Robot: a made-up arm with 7 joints. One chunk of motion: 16 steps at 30 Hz.
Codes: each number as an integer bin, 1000 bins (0 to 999) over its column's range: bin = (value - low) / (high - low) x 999, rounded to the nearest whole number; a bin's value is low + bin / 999 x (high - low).
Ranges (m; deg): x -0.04..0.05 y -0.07..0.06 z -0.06..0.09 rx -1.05..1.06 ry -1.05..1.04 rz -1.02..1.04
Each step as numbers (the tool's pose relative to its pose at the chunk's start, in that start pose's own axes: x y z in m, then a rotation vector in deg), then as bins.
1 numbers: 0.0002 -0.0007 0.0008 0.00 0.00 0.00
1 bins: 446 533 405 497 502 495
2 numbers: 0.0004 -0.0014 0.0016 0.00 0.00 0.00
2 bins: 448 527 410 497 502 495
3 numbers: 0.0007 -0.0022 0.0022 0.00 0.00 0.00
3 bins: 452 521 414 497 502 495
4 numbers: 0.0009 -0.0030 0.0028 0.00 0.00 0.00
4 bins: 454 515 418 497 502 495
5 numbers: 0.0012 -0.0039 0.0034 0.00 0.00 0.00
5 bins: 457 508 422 497 502 495
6 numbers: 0.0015 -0.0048 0.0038 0.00 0.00 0.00
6 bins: 461 501 425 497 502 495
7 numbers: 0.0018 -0.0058 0.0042 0.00 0.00 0.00
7 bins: 464 493 428 497 502 495
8 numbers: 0.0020 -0.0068 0.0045 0.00 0.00 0.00
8 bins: 466 486 430 497 502 495
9 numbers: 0.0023 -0.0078 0.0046 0.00 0.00 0.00
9 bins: 470 478 430 497 502 495
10 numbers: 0.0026 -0.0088 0.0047 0.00 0.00 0.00
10 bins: 473 470 431 497 502 495
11 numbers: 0.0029 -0.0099 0.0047 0.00 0.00 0.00
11 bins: 476 462 431 497 502 495
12 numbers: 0.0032 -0.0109 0.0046 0.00 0.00 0.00
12 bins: 480 454 430 497 502 495
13 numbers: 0.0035 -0.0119 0.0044 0.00 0.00 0.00
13 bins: 483 446 429 497 502 495
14 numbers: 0.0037 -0.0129 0.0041 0.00 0.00 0.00
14 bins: 485 439 427 497 502 495
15 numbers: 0.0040 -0.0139 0.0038 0.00 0.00 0.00
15 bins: 488 431 425 497 502 495
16 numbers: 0.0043 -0.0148 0.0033 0.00 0.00 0.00
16 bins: 492 424 422 497 502 495
